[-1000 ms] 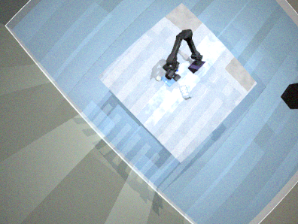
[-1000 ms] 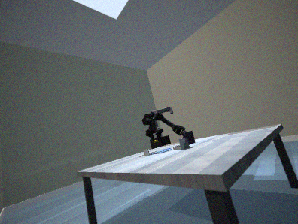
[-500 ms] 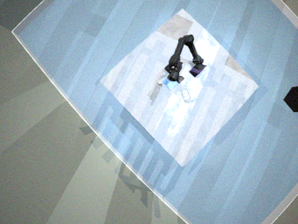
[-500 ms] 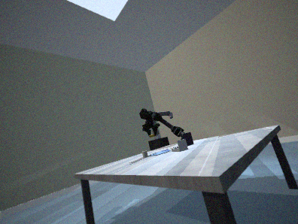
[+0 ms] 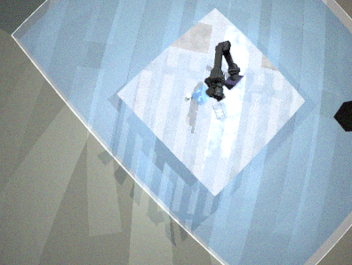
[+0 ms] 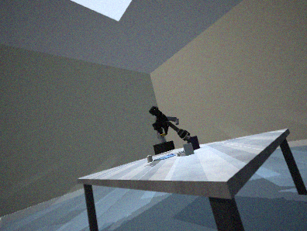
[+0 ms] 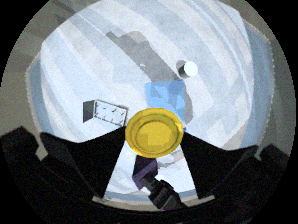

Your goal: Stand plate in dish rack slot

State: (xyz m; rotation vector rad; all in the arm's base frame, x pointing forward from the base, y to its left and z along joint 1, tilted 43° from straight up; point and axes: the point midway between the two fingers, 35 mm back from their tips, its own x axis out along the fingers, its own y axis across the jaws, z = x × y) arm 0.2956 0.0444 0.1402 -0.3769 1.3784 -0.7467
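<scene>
My gripper tip is now 16 cm to the right of the dish rack and 16 cm above it. Round my gripper tip: plate: 1 cm above; white object: 10 cm ahead, 13 cm to the right, 16 cm below.
</scene>
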